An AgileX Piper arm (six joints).
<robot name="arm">
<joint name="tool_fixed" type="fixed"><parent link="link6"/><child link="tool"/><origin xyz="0 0 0" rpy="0 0 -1.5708"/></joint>
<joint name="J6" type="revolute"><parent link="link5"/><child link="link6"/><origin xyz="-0.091 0 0" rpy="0 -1.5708 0"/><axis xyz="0 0 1"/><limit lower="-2.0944" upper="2.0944"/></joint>
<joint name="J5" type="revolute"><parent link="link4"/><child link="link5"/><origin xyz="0 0 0" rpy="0 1.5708 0"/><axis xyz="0 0 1"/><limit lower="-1.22" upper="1.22"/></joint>
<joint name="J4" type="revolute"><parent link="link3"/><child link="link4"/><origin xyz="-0.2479 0.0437 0" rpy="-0.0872 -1.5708 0"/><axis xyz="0 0 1"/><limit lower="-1.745" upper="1.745"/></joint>
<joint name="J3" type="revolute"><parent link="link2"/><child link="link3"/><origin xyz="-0.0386 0.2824 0" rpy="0 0 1.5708"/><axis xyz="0 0 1"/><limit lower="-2.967" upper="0"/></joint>
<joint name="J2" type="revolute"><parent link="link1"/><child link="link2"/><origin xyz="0 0 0" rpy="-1.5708 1.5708 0"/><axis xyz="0 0 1"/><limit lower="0" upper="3.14"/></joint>
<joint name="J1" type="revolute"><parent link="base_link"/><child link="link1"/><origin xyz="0 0 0.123" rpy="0 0 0"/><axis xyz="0 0 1"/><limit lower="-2.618" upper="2.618"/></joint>
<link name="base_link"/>
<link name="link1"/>
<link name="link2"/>
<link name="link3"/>
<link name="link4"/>
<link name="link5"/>
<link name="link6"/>
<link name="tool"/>
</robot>
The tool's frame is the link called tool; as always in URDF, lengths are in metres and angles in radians.
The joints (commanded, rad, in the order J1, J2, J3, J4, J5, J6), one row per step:
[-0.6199, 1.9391, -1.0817, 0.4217, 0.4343, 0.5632]
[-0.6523, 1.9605, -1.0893, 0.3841, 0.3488, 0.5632]
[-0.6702, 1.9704, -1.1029, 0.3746, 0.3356, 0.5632]
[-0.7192, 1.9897, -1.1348, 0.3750, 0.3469, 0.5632]
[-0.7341, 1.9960, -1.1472, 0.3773, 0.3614, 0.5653]
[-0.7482, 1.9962, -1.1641, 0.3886, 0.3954, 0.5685]
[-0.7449, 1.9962, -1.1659, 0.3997, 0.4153, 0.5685]
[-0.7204, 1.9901, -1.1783, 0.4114, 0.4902, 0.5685]
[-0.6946, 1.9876, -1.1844, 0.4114, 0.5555, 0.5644]
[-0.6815, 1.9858, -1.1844, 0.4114, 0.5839, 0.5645]
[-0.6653, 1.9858, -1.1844, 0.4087, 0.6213, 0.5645]
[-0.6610, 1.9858, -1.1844, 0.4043, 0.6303, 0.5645]
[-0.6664, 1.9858, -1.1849, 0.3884, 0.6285, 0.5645]
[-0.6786, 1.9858, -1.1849, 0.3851, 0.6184, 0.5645]
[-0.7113, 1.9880, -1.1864, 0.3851, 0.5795, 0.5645]
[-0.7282, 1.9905, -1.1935, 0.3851, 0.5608, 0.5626]
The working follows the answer.
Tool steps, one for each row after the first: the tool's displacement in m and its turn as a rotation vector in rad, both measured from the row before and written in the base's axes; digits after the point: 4 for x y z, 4 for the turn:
[-0.0025, -0.0182, -0.0039, -0.0790, -0.0223, -0.0299]
[-0.0010, -0.0086, -0.0002, -0.0178, -0.0063, -0.0147]
[-0.0061, -0.0189, -0.0003, 0.0011, -0.0036, -0.0463]
[-0.0020, -0.0053, 0.0000, 0.0098, 0.0015, -0.0145]
[-0.0016, -0.0041, 0.0029, 0.0239, -0.0011, -0.0154]
[0.0008, 0.0024, -0.0001, 0.0210, 0.0031, 0.0014]
[0.0057, 0.0115, 0.0033, 0.0548, 0.0184, 0.0386]
[0.0044, 0.0120, 0.0008, 0.0448, 0.0281, 0.0492]
[0.0017, 0.0062, 0.0001, 0.0212, 0.0140, 0.0216]
[0.0017, 0.0078, -0.0007, 0.0274, 0.0220, 0.0292]
[0.0003, 0.0019, -0.0002, 0.0043, 0.0071, 0.0099]
[-0.0016, -0.0024, -0.0001, -0.0112, 0.0060, 0.0045]
[-0.0023, -0.0046, 0.0001, -0.0097, -0.0042, -0.0129]
[-0.0053, -0.0131, 0.0003, -0.0300, -0.0210, -0.0437]
[-0.0019, -0.0076, 0.0011, -0.0186, -0.0134, -0.0205]

Tool pose at each row, in the base's axes (x y z in m, rotation vector in rad; rounded; the steps above come from the unrounded poses):
[0.3085, -0.2010, 0.1312, 1.9139, 1.9848, 0.3277]
[0.3061, -0.2191, 0.1272, 1.8810, 1.9238, 0.2577]
[0.3050, -0.2278, 0.1270, 1.8799, 1.9013, 0.2409]
[0.2989, -0.2467, 0.1268, 1.9204, 1.8532, 0.2305]
[0.2969, -0.2520, 0.1268, 1.9405, 1.8418, 0.2339]
[0.2954, -0.2561, 0.1297, 1.9694, 1.8306, 0.2531]
[0.2961, -0.2536, 0.1296, 1.9838, 1.8386, 0.2710]
[0.3019, -0.2422, 0.1328, 1.9951, 1.9018, 0.3190]
[0.3063, -0.2302, 0.1336, 1.9937, 1.9801, 0.3514]
[0.3080, -0.2240, 0.1337, 1.9943, 2.0160, 0.3659]
[0.3097, -0.2162, 0.1330, 1.9953, 2.0662, 0.3816]
[0.3100, -0.2144, 0.1328, 1.9925, 2.0820, 0.3817]
[0.3084, -0.2167, 0.1327, 1.9855, 2.0879, 0.3646]
[0.3060, -0.2213, 0.1328, 1.9900, 2.0694, 0.3552]
[0.3007, -0.2344, 0.1330, 2.0022, 2.0034, 0.3332]
[0.2987, -0.2420, 0.1341, 2.0026, 1.9695, 0.3214]

